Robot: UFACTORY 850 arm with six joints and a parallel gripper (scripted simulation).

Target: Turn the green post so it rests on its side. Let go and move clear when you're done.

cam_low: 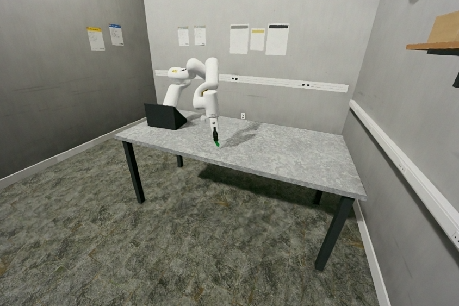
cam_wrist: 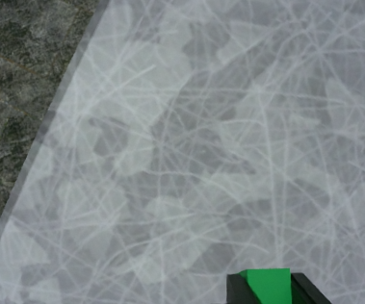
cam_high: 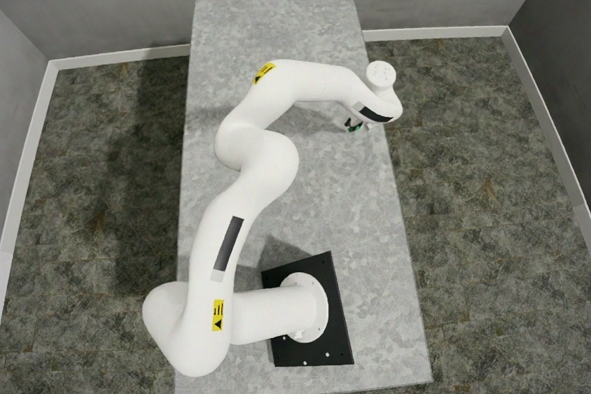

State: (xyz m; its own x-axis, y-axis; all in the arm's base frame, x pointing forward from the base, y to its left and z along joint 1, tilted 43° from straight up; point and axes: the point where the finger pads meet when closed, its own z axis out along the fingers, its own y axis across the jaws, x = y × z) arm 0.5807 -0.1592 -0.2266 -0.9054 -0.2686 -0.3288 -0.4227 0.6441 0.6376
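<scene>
My gripper is now 4 cm above the green post.
</scene>
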